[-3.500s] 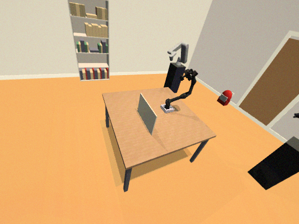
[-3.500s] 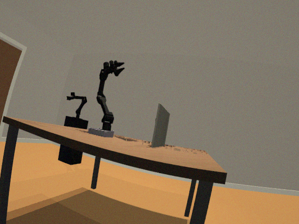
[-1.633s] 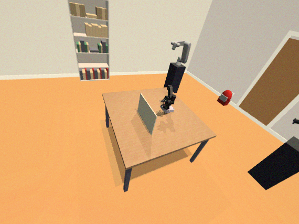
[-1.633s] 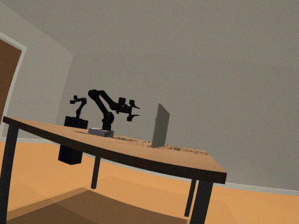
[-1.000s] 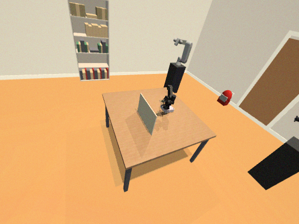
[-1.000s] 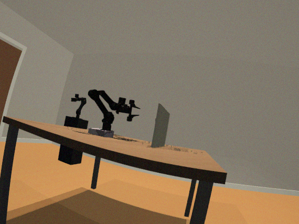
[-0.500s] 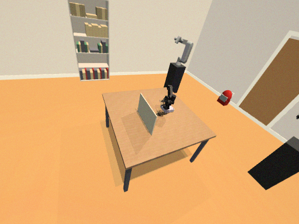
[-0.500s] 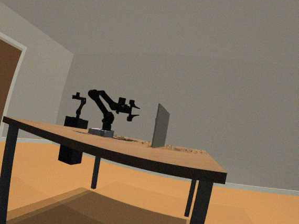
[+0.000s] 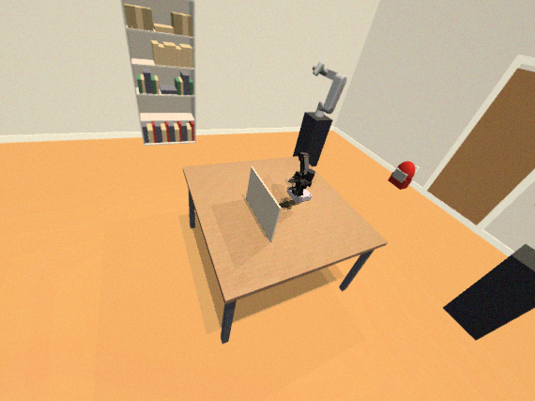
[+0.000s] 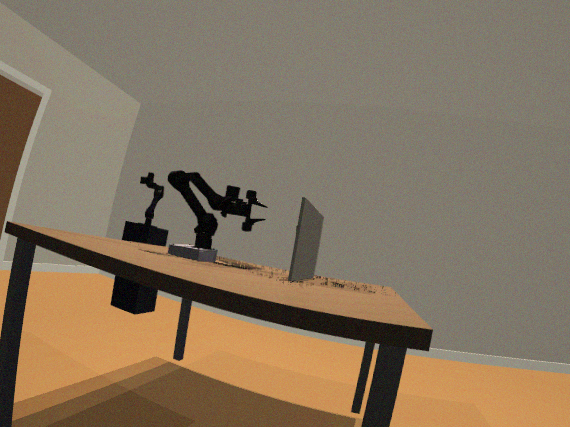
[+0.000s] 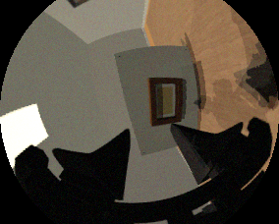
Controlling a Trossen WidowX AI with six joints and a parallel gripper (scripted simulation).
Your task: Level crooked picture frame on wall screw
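Now: the dark brown picture frame 19 cm ahead of my gripper tip, 9 cm below it and 1 cm to the left of it. Also, from my gripper tip: wall panel (20 cm ahead, 10 cm below, 2 cm to the left).
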